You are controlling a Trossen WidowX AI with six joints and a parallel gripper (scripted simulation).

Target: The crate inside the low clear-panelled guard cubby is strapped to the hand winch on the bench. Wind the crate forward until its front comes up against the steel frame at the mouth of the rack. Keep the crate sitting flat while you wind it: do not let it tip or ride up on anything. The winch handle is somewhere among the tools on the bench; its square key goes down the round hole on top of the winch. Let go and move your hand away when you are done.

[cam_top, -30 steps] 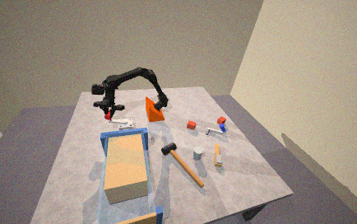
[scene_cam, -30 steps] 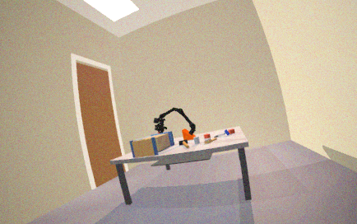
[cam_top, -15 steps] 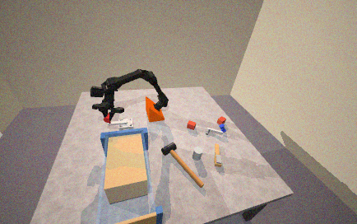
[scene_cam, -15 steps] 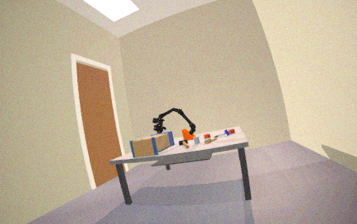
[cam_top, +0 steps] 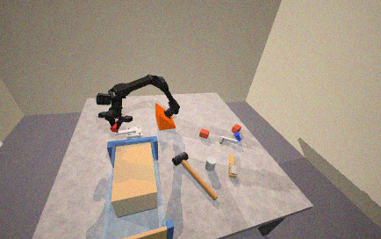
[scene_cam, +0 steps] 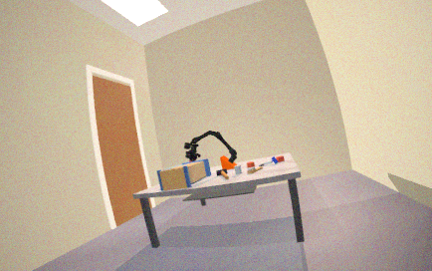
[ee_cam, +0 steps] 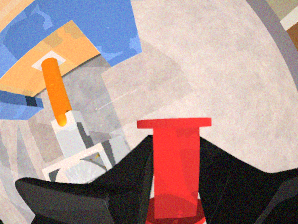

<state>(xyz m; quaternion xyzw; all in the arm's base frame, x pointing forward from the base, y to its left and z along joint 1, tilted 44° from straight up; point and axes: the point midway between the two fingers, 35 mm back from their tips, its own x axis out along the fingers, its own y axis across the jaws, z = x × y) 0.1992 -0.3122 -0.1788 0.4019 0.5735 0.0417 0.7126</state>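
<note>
Now: gripper tip 20 mm past the red-handled winch handle, 40 mm to the right of it and 30 mm above it. Round my gripper tip: red grip: 10 mm behind, 10 mm to the left; then frame: 130 mm ahead, 110 mm to the left, 20 mm below; then grey hand winch: 40 mm behind, 100 mm to the left, 100 mm below.
</note>
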